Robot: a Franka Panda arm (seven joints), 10 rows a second.
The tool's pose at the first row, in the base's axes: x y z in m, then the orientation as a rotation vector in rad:
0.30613 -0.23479 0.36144 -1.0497 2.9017 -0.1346
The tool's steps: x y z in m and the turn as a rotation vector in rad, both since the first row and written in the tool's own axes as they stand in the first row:
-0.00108 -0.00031 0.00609 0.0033 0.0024 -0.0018
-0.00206 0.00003 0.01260 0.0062 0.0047 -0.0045
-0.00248 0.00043 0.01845 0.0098 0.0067 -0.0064
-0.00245 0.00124 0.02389 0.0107 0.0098 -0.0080
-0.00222 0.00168 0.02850 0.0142 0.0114 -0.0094
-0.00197 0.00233 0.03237 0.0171 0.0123 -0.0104
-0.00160 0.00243 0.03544 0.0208 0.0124 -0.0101
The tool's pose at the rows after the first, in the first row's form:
0.30764 -0.23472 0.35543 -1.0524 2.9017 -0.1408
0.30869 -0.23425 0.34894 -1.0565 2.9013 -0.1464
0.30922 -0.23405 0.34309 -1.0592 2.9008 -0.1527
0.30912 -0.23380 0.33760 -1.0621 2.9024 -0.1559
0.30903 -0.23390 0.33297 -1.0640 2.9018 -0.1619
0.30873 -0.23381 0.32905 -1.0652 2.9010 -0.1666
0.30862 -0.23417 0.32597 -1.0642 2.8998 -0.1720

